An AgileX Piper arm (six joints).
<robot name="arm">
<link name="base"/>
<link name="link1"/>
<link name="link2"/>
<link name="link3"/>
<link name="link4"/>
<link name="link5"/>
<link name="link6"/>
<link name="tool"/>
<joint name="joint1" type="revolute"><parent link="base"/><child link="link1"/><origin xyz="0 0 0.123" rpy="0 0 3.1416"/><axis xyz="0 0 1"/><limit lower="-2.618" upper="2.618"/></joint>
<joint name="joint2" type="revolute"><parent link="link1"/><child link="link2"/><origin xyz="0 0 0" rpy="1.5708 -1.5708 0"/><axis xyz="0 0 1"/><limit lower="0" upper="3.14"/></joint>
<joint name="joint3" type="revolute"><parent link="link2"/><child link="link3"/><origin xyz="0.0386 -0.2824 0" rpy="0 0 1.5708"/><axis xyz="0 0 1"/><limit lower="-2.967" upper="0"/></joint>
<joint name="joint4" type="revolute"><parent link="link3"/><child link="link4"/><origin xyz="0.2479 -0.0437 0" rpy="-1.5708 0 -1.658"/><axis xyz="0 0 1"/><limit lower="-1.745" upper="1.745"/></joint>
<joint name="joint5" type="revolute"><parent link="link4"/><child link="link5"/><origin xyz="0 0 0" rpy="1.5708 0 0"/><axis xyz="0 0 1"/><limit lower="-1.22" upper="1.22"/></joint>
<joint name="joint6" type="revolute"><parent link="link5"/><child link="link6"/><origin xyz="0 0.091 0" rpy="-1.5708 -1.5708 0"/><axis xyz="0 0 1"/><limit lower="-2.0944" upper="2.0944"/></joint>
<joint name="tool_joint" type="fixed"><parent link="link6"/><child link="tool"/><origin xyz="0 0 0" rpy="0 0 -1.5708"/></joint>
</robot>
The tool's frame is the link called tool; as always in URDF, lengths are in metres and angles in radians.
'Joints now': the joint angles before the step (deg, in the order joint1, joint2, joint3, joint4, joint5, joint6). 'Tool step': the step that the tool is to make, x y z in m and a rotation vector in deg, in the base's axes. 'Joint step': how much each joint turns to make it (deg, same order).
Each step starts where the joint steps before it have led.
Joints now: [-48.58 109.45 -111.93 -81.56 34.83 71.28]
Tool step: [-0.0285 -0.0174 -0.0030 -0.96 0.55 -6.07]
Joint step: [-3.84 -0.01 1.05 -3.61 1.90 2.84]
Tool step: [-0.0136 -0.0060 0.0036 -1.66 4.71 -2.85]
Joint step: [-1.72 -0.14 -0.01 -2.76 0.68 -2.64]
